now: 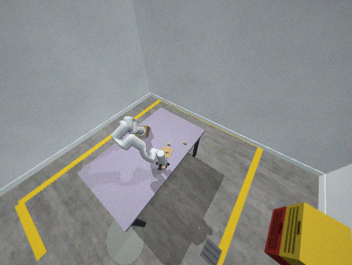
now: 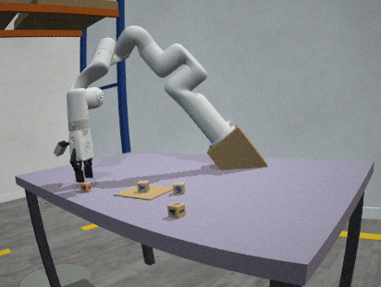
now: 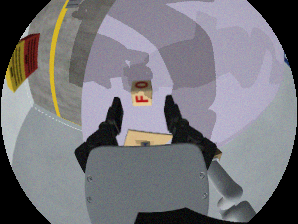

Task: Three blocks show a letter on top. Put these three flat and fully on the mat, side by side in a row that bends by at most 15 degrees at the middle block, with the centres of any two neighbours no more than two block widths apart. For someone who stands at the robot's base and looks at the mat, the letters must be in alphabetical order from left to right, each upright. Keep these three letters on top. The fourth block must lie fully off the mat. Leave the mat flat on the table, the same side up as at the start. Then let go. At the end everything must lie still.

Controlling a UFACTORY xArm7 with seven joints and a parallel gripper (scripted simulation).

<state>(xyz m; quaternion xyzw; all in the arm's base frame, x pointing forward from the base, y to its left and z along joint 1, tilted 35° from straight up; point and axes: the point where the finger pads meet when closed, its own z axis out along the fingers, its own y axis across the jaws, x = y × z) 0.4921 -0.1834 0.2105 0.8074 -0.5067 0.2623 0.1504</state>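
Now: hand 8 cm past the tan mat, 20 cm to the right of it and 5 cm above it.
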